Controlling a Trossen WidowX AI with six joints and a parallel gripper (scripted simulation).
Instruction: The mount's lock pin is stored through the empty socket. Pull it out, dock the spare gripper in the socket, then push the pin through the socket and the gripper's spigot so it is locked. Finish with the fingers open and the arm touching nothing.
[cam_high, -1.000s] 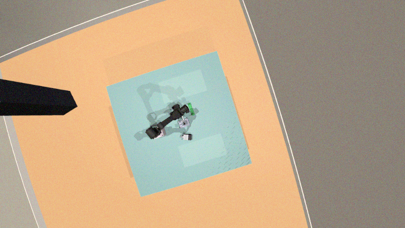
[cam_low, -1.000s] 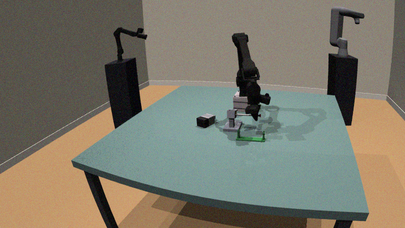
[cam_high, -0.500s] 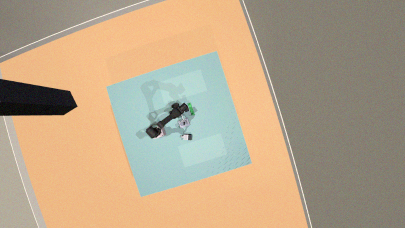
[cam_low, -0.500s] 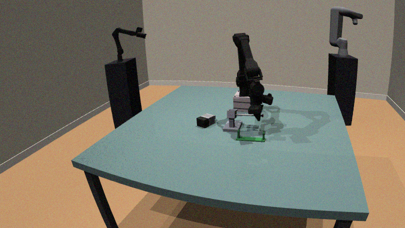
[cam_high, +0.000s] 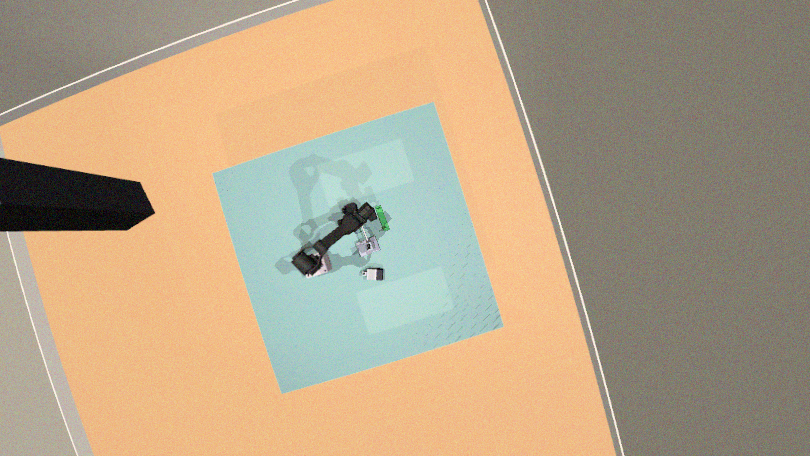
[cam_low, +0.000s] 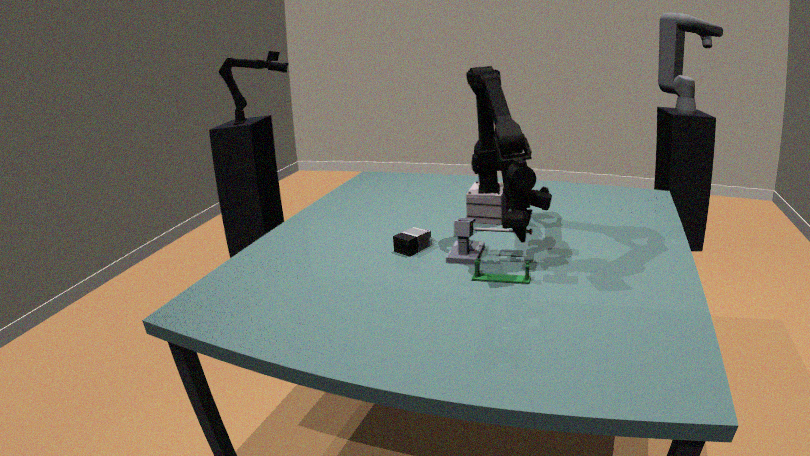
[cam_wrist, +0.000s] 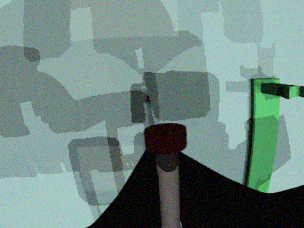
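The green cradle lies 100 mm ahead of my gripper tip, 50 mm to the right of it and 30 mm below it. Round my gripper tip: socket: 150 mm to the right, 30 mm behind; spare gripper: 290 mm to the right, 90 mm behind, 30 mm below.
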